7 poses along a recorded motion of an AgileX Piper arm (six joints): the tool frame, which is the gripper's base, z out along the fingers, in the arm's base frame.
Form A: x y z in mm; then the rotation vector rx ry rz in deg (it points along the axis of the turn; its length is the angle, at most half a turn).
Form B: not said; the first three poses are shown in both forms.
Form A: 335 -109 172 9.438 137.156 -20.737
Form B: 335 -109 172 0.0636 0.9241 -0.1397 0.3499
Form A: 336 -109 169 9.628 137.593 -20.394
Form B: 336 -109 169 0.0648 0.9256 -0.1372 0.3467
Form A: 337 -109 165 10.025 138.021 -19.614
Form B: 337 -109 165 0.0674 0.9273 -0.1318 0.3439
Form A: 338 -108 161 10.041 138.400 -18.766
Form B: 338 -108 161 0.0674 0.9289 -0.1259 0.3418
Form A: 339 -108 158 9.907 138.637 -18.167
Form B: 339 -108 158 0.0665 0.9299 -0.1219 0.3406
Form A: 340 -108 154 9.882 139.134 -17.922
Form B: 340 -108 154 0.0662 0.9315 -0.1200 0.3368
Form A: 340 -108 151 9.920 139.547 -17.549
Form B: 340 -108 151 0.0663 0.9329 -0.1173 0.3338
